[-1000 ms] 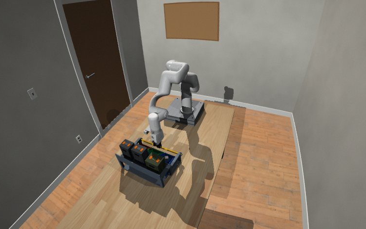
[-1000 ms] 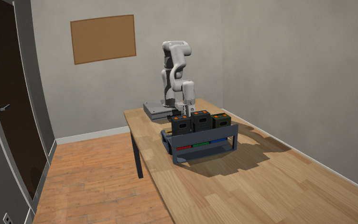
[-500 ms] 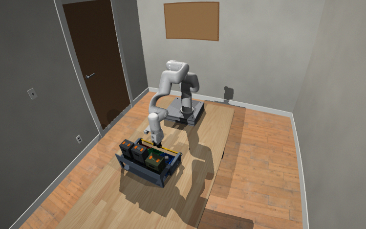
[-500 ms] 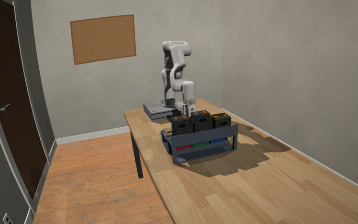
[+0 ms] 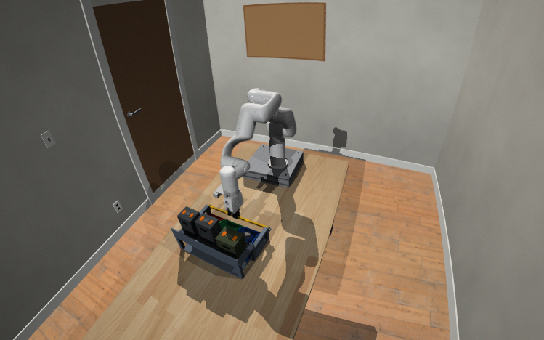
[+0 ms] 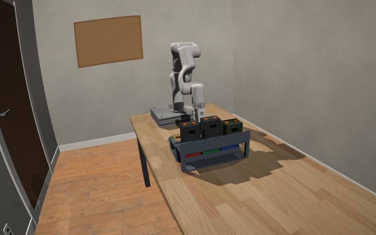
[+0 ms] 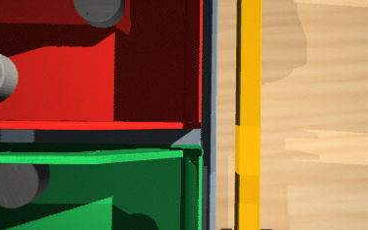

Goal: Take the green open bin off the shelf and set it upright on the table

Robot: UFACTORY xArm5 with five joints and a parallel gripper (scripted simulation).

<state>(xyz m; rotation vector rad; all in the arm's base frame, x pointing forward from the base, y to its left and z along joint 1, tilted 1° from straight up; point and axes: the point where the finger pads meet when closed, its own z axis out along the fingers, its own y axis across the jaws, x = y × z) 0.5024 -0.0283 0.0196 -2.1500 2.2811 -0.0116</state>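
Right now the green open bin is 10 cm ahead of my hand, 4 cm below it and 1 cm to the right of it. From my hand the other things lie so: grey cylinder 13 cm ahead, 7 cm below, 4 cm to the right; then yellow bar 2 cm below; then grey shelf 13 cm ahead, 2 cm below, 1 cm to the right.
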